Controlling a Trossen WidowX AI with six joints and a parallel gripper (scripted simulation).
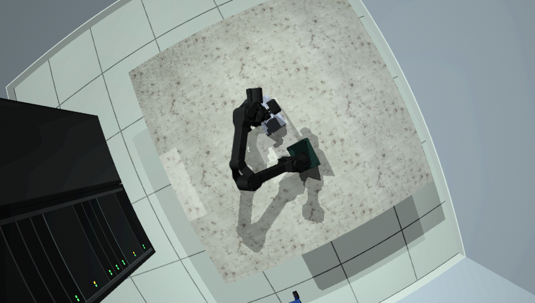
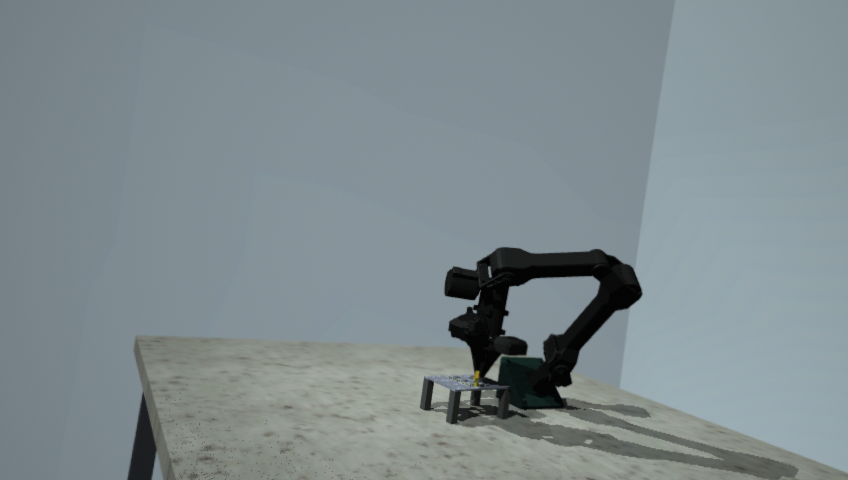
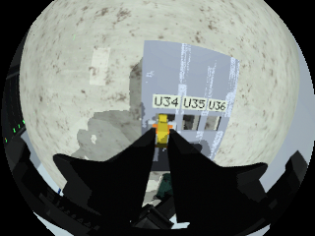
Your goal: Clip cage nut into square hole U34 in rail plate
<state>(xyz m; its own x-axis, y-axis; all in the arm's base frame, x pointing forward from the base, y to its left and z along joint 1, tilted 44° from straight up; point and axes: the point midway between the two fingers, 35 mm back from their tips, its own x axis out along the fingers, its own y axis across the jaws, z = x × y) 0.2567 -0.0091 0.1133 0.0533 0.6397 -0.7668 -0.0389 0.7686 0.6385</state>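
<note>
Now: gripper tip 1 cm above the cage nut.
</note>
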